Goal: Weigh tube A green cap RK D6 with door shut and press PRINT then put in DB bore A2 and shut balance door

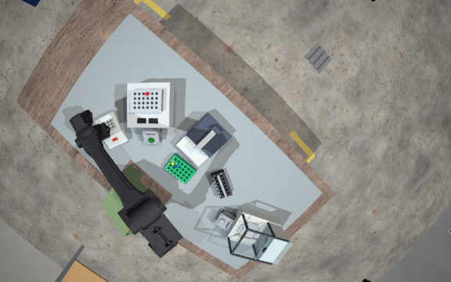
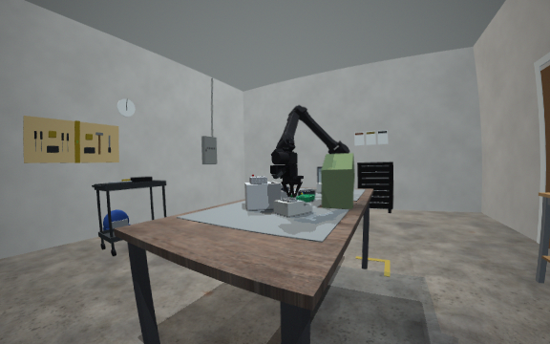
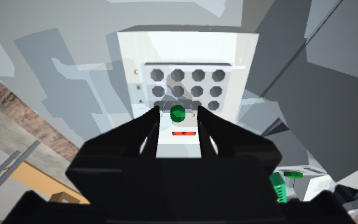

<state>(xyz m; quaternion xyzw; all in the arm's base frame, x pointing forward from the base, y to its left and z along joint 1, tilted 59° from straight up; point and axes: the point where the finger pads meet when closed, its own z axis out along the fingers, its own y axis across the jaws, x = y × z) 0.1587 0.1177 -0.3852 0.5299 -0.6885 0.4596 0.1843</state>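
Right now my hand is 3 cm above the green-capped tube. From my hand the other things lie so: red-capped tube 27 cm ahead, 7 cm above, 5 cm to the right; then dry block DB 6 cm below, 1 cm to the right; then green tube rack RK 38 cm to the right, 10 cm ahead, 7 cm below.
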